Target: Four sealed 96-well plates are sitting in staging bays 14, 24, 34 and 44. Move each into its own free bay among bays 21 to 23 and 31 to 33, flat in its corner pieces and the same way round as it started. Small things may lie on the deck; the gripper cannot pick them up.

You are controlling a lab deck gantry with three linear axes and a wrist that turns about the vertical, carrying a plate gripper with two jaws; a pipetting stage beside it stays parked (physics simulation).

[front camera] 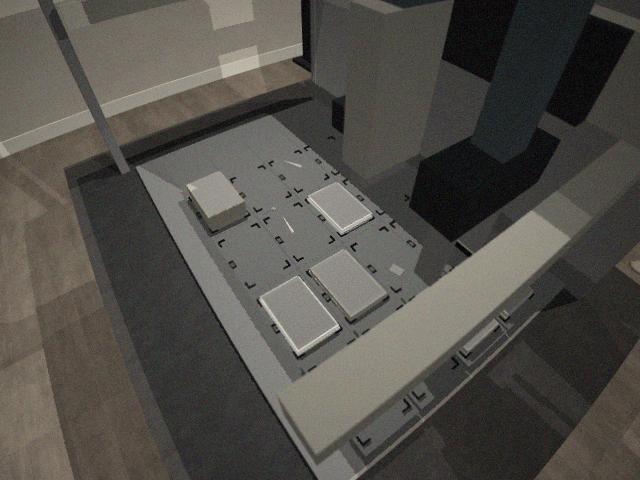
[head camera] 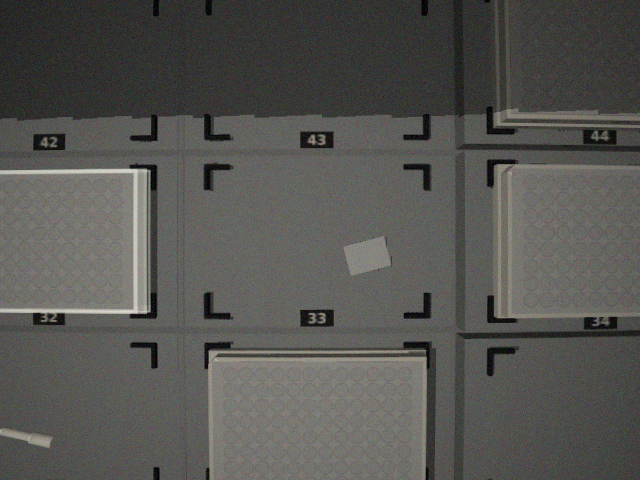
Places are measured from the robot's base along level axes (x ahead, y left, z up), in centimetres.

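Pixels of known places: gripper, between the fingertips: (front camera: 445, 264); robot's base, origin of its link: (front camera: 190, 198).
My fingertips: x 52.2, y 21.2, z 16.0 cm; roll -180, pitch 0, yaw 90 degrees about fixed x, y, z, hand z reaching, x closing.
Note:
For each thing: its middle in the pictures, then the offset to it from my fingertips.
- small pale flat piece, middle of its body: (head camera: 367, 256) (front camera: 396, 269) dx -10.0, dy +3.6, dz -15.9 cm
- tall pale block, middle of its body: (front camera: 216, 199) dx -45.8, dy -16.9, dz -13.9 cm
- tip-like piece, middle of its body: (head camera: 15, 433) (front camera: 288, 225) dx -31.5, dy -7.3, dz -15.7 cm
One plate (head camera: 578, 242) (front camera: 480, 336) sits in bay 34, its front end showing past the pale beam. Another plate (head camera: 578, 56) sits in bay 44, partly shown in the head view. A plate (head camera: 317, 423) (front camera: 347, 284) lies in bay 23. A bright-rimmed plate (head camera: 67, 242) (front camera: 339, 206) lies in bay 32. Bay 33 holds a small pale flat piece (head camera: 367, 255) (front camera: 396, 269). My gripper's black body (front camera: 454, 198) hangs at the right, behind the beam, which hides the fingertips; their opening cannot be told. The gripper does not show in the head view.
A tall pale block (front camera: 216, 198) stands in bay 11 and a bright-rimmed plate (front camera: 298, 315) in bay 13. A tip-like piece (front camera: 287, 224) (head camera: 25, 435) lies in bay 22, another (front camera: 293, 163) in bay 31. The pale beam (front camera: 423, 330) crosses the front of the deck.

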